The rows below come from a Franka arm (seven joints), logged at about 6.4 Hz.
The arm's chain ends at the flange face. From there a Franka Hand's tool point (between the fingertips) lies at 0.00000 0.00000 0.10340 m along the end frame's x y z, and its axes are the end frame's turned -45 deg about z.
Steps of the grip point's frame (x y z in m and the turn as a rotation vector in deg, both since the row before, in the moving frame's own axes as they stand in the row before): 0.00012, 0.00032, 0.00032, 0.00, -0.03, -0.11; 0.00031, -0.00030, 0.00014, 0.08, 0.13, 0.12; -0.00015, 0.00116, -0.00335, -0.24, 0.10, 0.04; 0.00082, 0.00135, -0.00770, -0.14, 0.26, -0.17; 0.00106, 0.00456, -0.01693, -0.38, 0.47, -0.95; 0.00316, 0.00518, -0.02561, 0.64, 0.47, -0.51; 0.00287, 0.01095, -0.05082, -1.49, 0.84, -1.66
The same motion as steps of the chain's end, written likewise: 0.00035, 0.00010, 0.00032, -0.02, -0.02, -0.11; -0.00006, -0.00016, 0.00014, 0.15, 0.04, 0.12; 0.00028, 0.00075, -0.00335, -0.10, 0.24, 0.04; 0.00102, 0.00053, -0.00770, 0.08, 0.28, -0.17; 0.00289, 0.00260, -0.01692, 0.06, 0.60, -0.95; 0.00612, 0.00284, -0.02560, 0.78, -0.12, -0.51; 0.00679, 0.00493, -0.05077, -0.46, 1.65, -1.66
